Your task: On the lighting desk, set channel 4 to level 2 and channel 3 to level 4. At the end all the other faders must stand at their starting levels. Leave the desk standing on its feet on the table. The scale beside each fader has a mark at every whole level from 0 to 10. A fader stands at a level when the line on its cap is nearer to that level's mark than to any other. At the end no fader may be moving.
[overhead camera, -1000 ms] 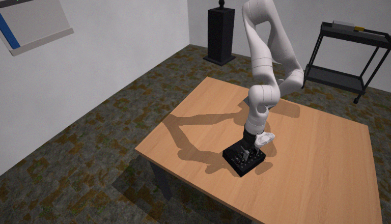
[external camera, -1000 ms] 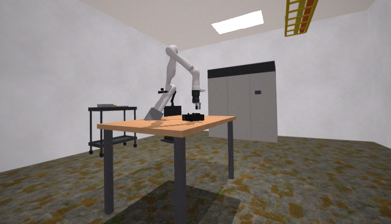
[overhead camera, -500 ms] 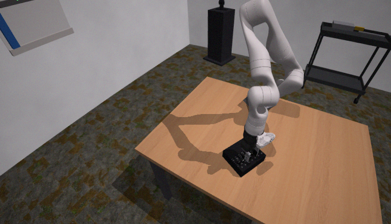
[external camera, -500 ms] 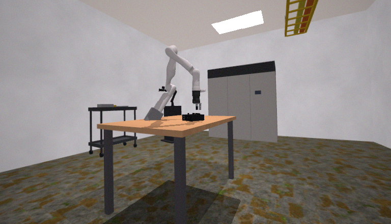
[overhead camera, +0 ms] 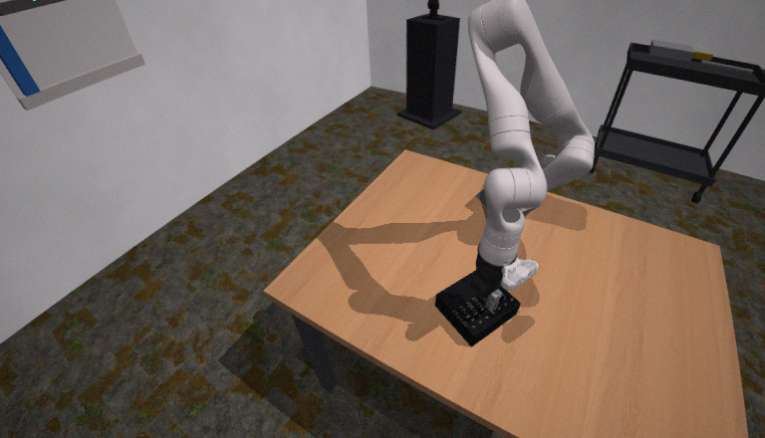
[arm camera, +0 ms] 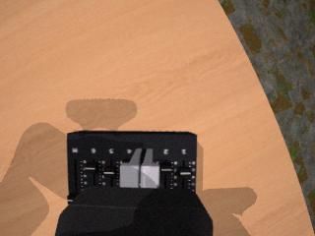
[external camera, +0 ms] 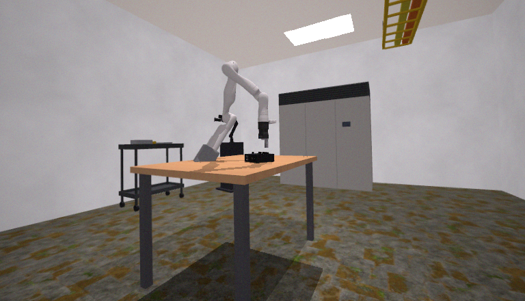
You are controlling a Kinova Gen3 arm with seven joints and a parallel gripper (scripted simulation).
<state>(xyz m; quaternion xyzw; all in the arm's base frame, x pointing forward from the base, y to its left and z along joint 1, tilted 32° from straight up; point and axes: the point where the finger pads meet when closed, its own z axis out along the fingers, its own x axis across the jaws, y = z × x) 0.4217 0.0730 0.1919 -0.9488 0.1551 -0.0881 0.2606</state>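
The channel 3 fader lies 5 cm below my hand and 2 cm to the right of it. From my hand the other things lie so: channel 4 fader (5 cm below, 2 cm behind, 1 cm to the right).
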